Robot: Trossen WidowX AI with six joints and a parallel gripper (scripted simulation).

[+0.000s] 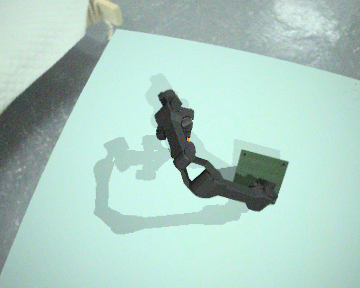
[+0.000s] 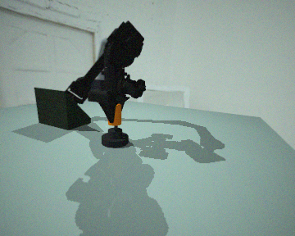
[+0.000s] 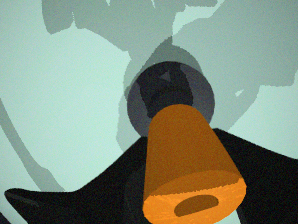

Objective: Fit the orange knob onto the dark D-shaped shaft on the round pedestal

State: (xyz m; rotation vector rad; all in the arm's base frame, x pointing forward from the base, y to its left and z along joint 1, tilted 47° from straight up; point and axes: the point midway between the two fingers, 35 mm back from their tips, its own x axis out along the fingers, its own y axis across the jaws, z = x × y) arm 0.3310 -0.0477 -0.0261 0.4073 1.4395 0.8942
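Now: the orange knob 2 cm above my gripper tip. Also, from my gripper tip: dark pedestal: 4 cm below.
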